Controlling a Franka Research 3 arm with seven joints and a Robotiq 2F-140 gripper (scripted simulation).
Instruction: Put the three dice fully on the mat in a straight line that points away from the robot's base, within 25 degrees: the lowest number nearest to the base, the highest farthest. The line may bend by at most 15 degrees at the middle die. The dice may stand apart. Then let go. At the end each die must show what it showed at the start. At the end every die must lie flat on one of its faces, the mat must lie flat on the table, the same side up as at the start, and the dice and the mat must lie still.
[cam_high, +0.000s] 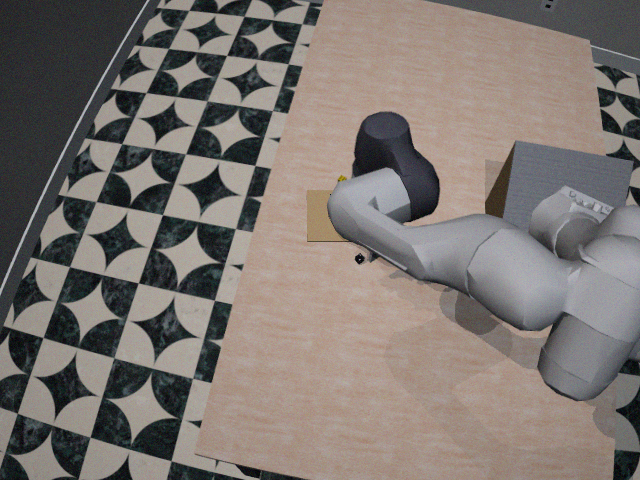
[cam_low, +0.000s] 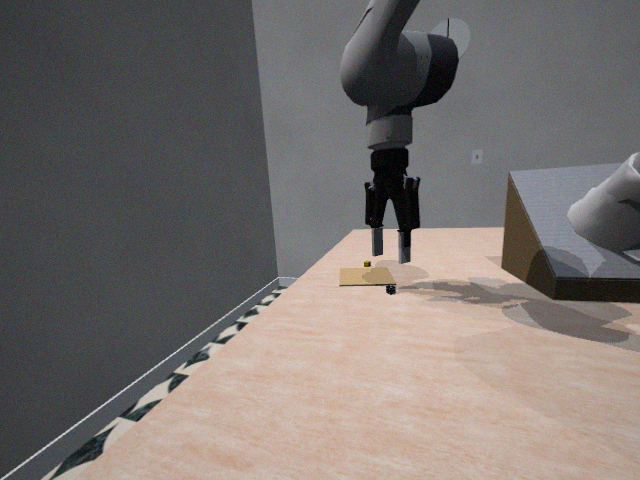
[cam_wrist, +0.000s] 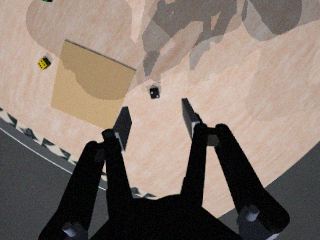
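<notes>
The black die lies 100 mm below my hand. Round my hand: yellow die: 210 mm to the right, 100 mm below, 70 mm ahead; then green die: 260 mm to the right, 100 mm below, 40 mm behind; then tan mat: 110 mm to the right, 110 mm below, 70 mm ahead.
</notes>
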